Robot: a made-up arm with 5 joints. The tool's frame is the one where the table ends. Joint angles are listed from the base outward.
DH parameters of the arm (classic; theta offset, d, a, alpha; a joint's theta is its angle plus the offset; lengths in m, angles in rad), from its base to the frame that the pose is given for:
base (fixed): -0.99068 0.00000 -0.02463 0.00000
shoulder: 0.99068 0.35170 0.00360 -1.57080
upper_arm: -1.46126 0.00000 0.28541 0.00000
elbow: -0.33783 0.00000 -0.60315 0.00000
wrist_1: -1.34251 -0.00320 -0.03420 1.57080
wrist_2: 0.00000 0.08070 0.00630 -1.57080
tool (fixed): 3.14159 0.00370 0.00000 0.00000
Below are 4 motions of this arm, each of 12 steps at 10 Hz.
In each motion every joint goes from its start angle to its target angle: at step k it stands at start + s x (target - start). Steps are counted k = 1, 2, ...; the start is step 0. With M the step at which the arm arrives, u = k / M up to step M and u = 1 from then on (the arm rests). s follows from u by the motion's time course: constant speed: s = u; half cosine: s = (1 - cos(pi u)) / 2; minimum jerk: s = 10 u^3 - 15 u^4 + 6 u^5.
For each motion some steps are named. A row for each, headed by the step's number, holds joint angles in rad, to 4 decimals.
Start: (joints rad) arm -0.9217 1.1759 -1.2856 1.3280 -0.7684
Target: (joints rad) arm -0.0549 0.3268 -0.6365 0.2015 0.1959
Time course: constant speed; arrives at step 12
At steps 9, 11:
9: -0.2716 0.5391 -0.7988 0.4831 -0.0452
11: -0.1271 0.3976 -0.6906 0.2954 0.1155

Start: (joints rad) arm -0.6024 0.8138 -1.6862 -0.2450 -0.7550
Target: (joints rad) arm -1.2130 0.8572 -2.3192 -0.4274 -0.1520
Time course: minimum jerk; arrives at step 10
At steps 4, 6, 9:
4: -0.7962 0.8276 -1.8871 -0.3029 -0.5636
6: -1.0192 0.8434 -2.1183 -0.3695 -0.3434
9: -1.2078 0.8568 -2.3138 -0.4258 -0.1572

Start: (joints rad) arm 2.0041 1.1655 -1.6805 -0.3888 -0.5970
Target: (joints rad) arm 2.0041 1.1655 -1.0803 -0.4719 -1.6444
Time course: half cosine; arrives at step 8
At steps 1, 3, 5, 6, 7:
1: 2.0041 1.1655 -1.6577 -0.3920 -0.6369
3: 2.0041 1.1655 -1.4952 -0.4144 -0.9203
5: 2.0041 1.1655 -1.2656 -0.4463 -1.3211
6: 2.0041 1.1655 -1.1682 -0.4597 -1.4910
7: 2.0041 1.1655 -1.1031 -0.4687 -1.6045

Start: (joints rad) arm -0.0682 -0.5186 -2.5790 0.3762 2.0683
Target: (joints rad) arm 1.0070 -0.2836 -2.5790 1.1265 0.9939
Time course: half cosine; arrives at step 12
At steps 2, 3, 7, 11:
2: 0.0038 -0.5029 -2.5790 0.4265 1.9963
3: 0.0893 -0.4842 -2.5790 0.4861 1.9110
7: 0.6085 -0.3707 -2.5790 0.8484 1.3921
11: 0.9887 -0.2876 -2.5790 1.1137 1.0122

